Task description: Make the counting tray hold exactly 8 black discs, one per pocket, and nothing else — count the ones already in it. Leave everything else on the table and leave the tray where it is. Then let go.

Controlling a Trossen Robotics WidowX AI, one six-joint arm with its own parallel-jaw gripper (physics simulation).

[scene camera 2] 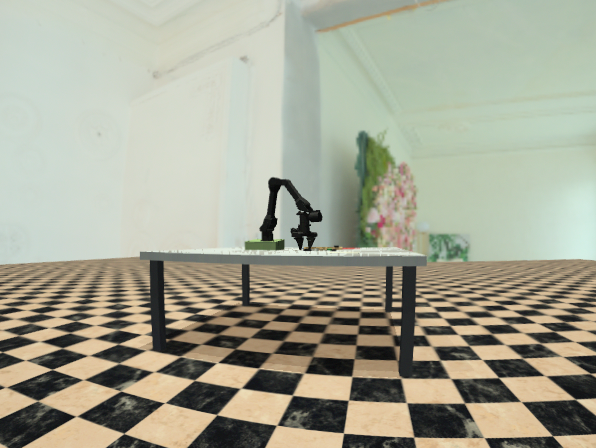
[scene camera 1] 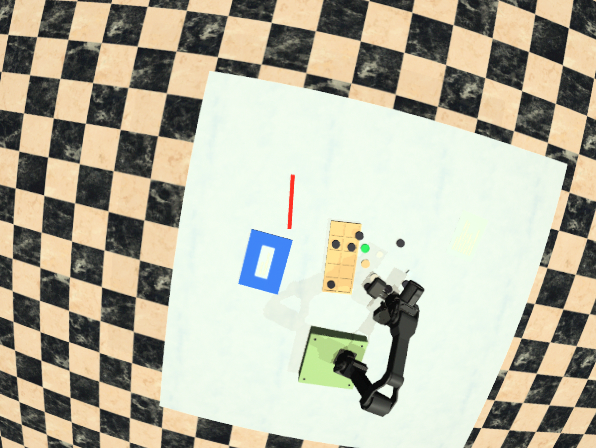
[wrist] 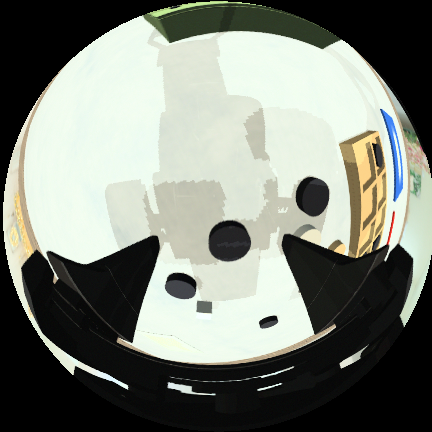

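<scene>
The tan counting tray (scene camera 1: 341, 264) (wrist: 353, 200) has two columns of pockets. Three black discs (scene camera 1: 335, 244) (scene camera 1: 351, 247) (scene camera 1: 331, 284) lie in its pockets. Another black disc (scene camera 1: 359, 235) overlaps its right edge; I cannot tell whether it is in a pocket. My gripper (scene camera 1: 389, 288) (scene camera 2: 305, 248) (wrist: 221, 241) is open and low over the table, right of the tray. A loose black disc (wrist: 229, 241) lies between the fingertips, not gripped. Other loose black discs (wrist: 312, 196) (wrist: 180, 286) lie on either side, and one (scene camera 1: 400, 243) (wrist: 268, 322) lies farther off.
A green disc (scene camera 1: 365, 248), a tan disc (scene camera 1: 365, 263) (wrist: 337, 247) and a whitish disc (scene camera 1: 380, 255) lie right of the tray. A pale disc (wrist: 311, 235) is near one finger, and a small grey block (wrist: 204, 307) lies beyond the gripper. A blue frame (scene camera 1: 248, 257) and red bar (scene camera 1: 291, 201) lie left.
</scene>
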